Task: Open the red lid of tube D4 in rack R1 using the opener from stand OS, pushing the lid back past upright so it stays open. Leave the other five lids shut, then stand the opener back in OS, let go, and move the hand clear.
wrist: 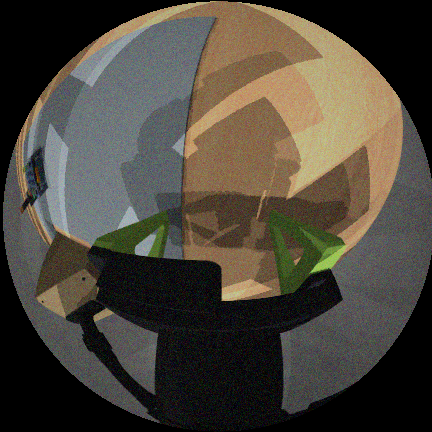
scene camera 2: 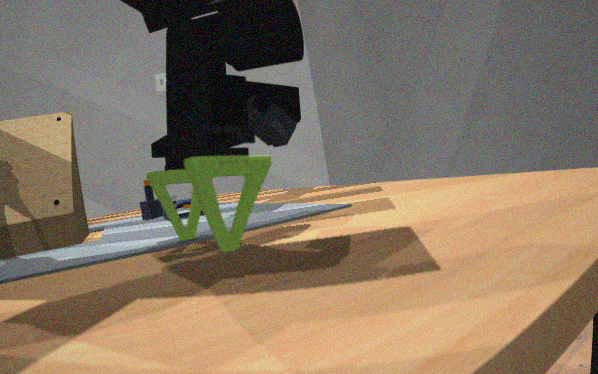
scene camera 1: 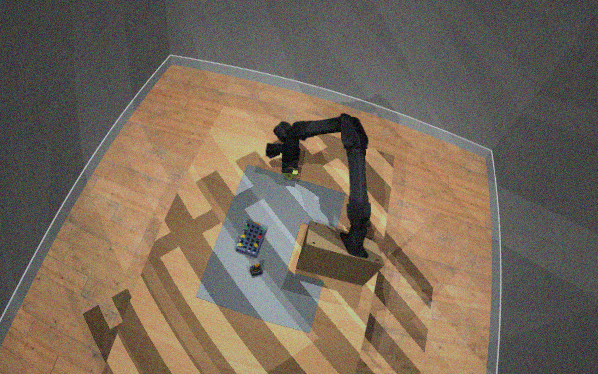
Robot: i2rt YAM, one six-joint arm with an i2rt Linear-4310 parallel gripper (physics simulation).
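Where they show: gripper, between the fingertips: [wrist: 218, 215] [scene camera 2: 205, 245] [scene camera 1: 290, 170]; arm's base, origin of its link: [wrist: 82, 312] [scene camera 1: 352, 245].
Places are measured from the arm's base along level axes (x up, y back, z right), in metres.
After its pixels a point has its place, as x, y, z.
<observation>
My gripper [scene camera 1: 291, 176] {-0.168, -0.269, 0.391} [scene camera 2: 209, 243] {-0.168, -0.269, 0.391} [wrist: 218, 215] {-0.168, -0.269, 0.391} is open, with green triangular fingers wide apart and no object between them. It hangs low over the far edge of the mat, well away from rack and stand. The dark blue rack R1 [scene camera 1: 248, 253] {-0.164, -0.368, -0.039} [wrist: 42, 185] {-0.164, -0.326, 0.039} lies on the mat with small coloured lids. A red lid [scene camera 1: 259, 237] {-0.125, -0.337, 0.022} shows near its right side; its tilt and label are too small to tell. The small dark stand OS [scene camera 1: 255, 272] {-0.130, -0.325, -0.123} [scene camera 2: 150, 210] {-0.148, -0.316, -0.086} sits beside the rack. The opener [scene camera 1: 257, 265] {-0.082, -0.321, -0.111} [scene camera 2: 147, 183] {-0.089, -0.323, -0.102} stands in it, its orange top showing. The fingers partly hide the rack in scene camera 2.
A grey-blue mat [scene camera 1: 230, 295] {-0.166, -0.402, -0.228} [scene camera 2: 30, 265] {-0.166, -0.098, 0.272} [wrist: 115, 100] {-0.166, -0.379, 0.307} lies on the wooden table [scene camera 1: 165, 125] [scene camera 2: 350, 320] {-0.169, -0.239, 0.615} [wrist: 360, 75]. A large wooden block [scene camera 1: 330, 265] {-0.044, -0.065, -0.072} [scene camera 2: 40, 170] {-0.043, -0.111, 0.055} [wrist: 67, 270] {-0.091, -0.161, 0.084} stands under the arm's base, at the mat's right side in scene camera 1.
</observation>
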